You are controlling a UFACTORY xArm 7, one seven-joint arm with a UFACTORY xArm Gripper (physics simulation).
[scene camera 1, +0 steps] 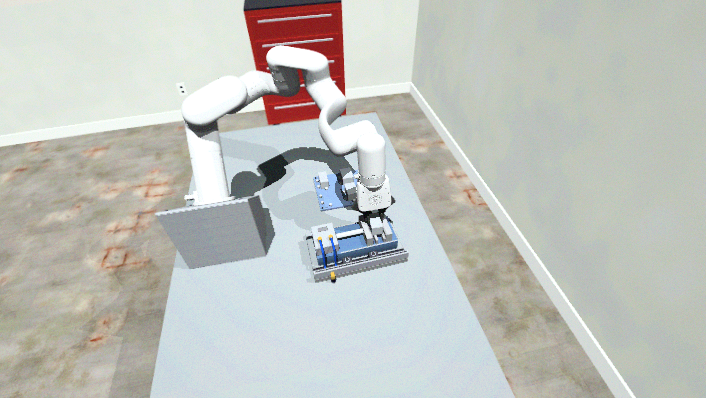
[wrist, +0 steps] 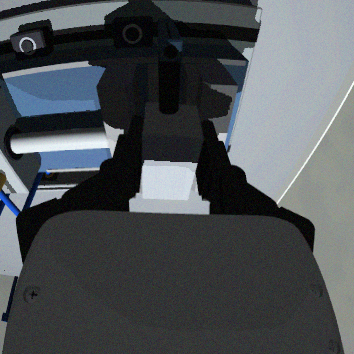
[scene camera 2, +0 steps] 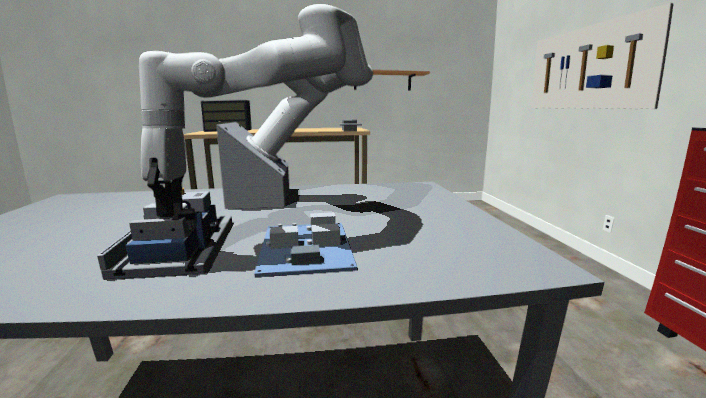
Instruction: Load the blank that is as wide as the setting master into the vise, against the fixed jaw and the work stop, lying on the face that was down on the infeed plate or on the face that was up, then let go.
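Note:
My gripper points down over the vise and is shut on a grey blank. The blank is between the vise's two jaws, next to the end jaw, which looks like the fixed one. The other jaw is on its inner side. The vise has a blue body. A black rod, seemingly the work stop, lies beyond the blank in the wrist view; whether they touch is unclear. The blank's underside is hidden. I cannot tell which block is the setting master.
The blue infeed plate lies beside the vise with several grey blocks on it. A grey housing with blue hoses stands at the vise's other end. A slotted rail runs along the vise.

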